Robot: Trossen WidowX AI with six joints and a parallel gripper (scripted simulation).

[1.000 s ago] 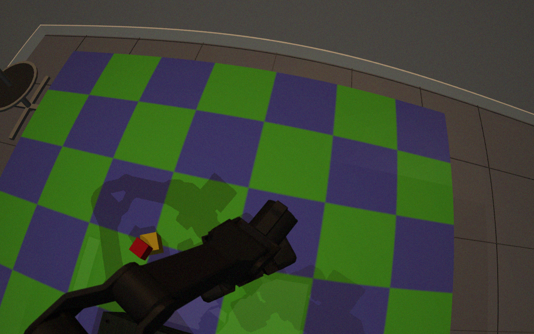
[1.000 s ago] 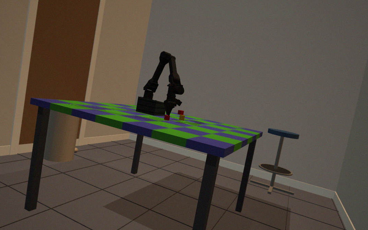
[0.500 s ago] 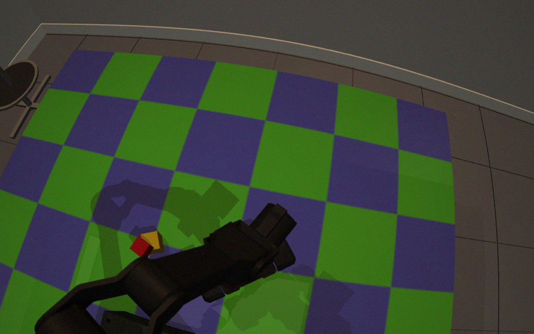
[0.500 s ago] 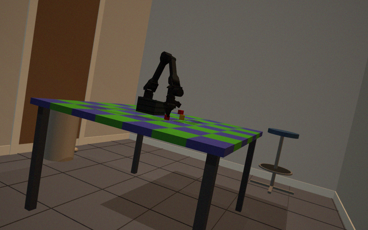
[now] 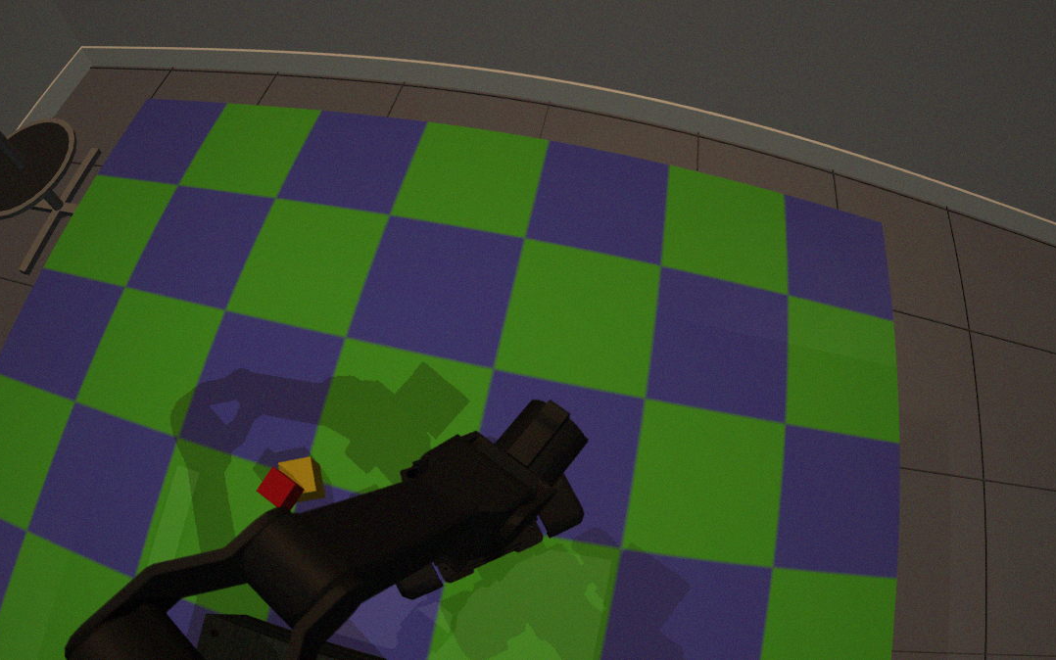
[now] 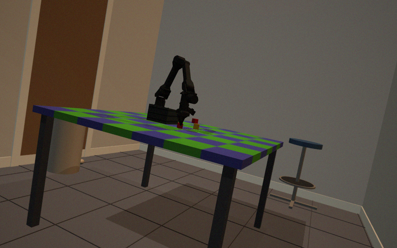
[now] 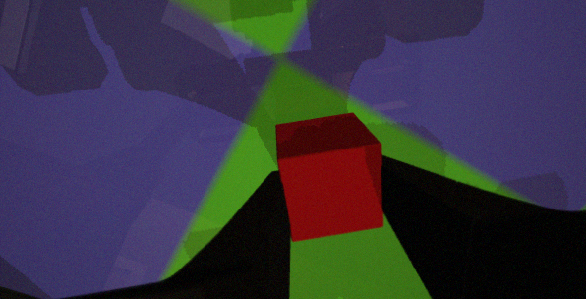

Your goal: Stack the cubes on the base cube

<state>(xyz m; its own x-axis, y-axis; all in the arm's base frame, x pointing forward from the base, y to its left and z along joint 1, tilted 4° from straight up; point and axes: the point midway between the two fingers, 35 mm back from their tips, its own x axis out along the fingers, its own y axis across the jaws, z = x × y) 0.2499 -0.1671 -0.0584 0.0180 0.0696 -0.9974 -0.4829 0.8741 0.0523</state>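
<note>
The yellow base cube is 210 mm to the left of my gripper tip and 50 mm ahead of it.
</note>
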